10 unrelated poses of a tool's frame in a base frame.
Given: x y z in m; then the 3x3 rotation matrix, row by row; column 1 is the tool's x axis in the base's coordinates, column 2 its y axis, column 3 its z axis. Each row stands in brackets.
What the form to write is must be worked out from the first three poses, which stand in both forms.
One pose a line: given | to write
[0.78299, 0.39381, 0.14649], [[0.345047, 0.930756, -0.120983], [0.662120, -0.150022, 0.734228], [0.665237, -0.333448, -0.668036]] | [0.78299, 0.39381, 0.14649, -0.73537, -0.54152, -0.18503, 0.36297]
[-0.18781, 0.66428, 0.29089], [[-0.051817, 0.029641, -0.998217], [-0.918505, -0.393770, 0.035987], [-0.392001, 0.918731, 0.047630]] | [-0.18781, 0.66428, 0.29089, 0.56884, -0.39065, -0.61099, 0.38796]
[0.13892, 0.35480, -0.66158], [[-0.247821, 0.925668, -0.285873], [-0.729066, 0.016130, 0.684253], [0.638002, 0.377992, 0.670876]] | [0.13892, 0.35480, -0.66158, -0.12764, -0.38506, -0.68967, 0.59983]
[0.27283, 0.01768, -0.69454], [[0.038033, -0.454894, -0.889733], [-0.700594, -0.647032, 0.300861], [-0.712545, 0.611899, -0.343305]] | [0.27283, 0.01768, -0.69454, 0.71210, -0.40566, -0.56252, 0.10920]
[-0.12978, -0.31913, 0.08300], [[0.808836, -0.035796, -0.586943], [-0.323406, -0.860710, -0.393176], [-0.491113, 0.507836, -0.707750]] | [-0.12978, -0.31913, 0.08300, 0.91887, -0.09773, -0.29331, 0.24514]
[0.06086, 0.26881, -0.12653], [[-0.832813, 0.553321, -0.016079], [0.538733, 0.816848, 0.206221], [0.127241, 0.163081, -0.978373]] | [0.06086, 0.26881, -0.12653, -0.28667, -0.95237, -0.09694, 0.03762]
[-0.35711, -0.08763, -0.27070], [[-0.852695, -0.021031, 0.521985], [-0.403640, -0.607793, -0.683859], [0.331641, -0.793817, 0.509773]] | [-0.35711, -0.08763, -0.27070, -0.24765, 0.42870, -0.86172, 0.11100]
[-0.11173, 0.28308, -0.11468], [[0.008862, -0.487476, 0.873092], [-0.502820, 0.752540, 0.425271], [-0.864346, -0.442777, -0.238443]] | [-0.11173, 0.28308, -0.11468, -0.35170, 0.70394, -0.00622, 0.61704]
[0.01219, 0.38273, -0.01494], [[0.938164, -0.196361, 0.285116], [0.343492, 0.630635, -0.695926], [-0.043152, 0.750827, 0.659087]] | [0.01219, 0.38273, -0.01494, 0.40263, 0.09136, 0.15024, 0.89832]
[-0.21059, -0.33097, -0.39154], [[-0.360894, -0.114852, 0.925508], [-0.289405, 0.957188, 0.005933], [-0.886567, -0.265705, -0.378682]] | [-0.21059, -0.33097, -0.39154, -0.12309, 0.82109, -0.07909, 0.55173]
